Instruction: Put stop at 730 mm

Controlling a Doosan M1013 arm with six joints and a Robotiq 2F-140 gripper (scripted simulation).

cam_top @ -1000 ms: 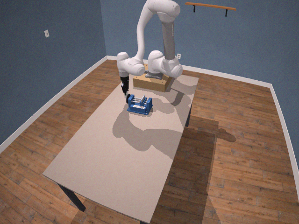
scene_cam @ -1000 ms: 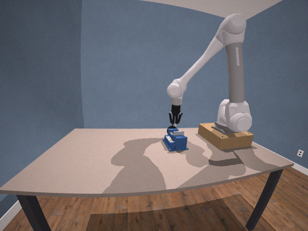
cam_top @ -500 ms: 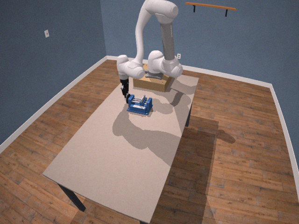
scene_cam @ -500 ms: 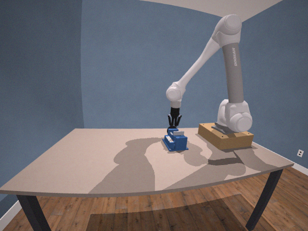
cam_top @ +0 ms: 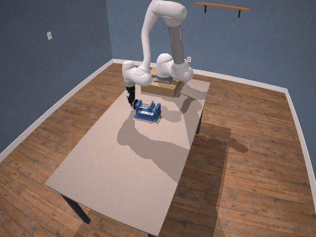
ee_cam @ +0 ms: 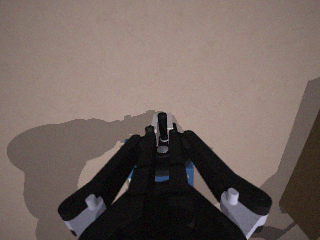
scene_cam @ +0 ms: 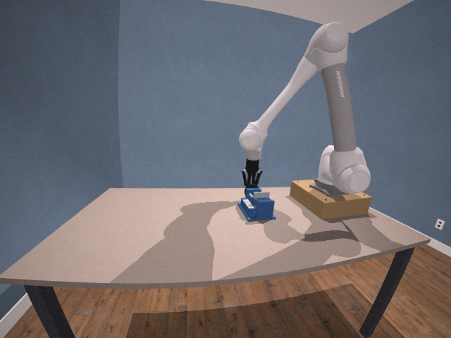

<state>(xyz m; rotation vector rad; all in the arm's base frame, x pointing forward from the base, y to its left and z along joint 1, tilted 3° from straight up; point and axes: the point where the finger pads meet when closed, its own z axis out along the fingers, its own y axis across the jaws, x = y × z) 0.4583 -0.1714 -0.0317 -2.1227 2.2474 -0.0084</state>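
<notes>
Right now the black handwheel is 20 mm to the left of my hand and 10 mm below it. Round my hand: grey stop block 20 mm ahead, 180 mm to the left, 30 mm above.
</notes>
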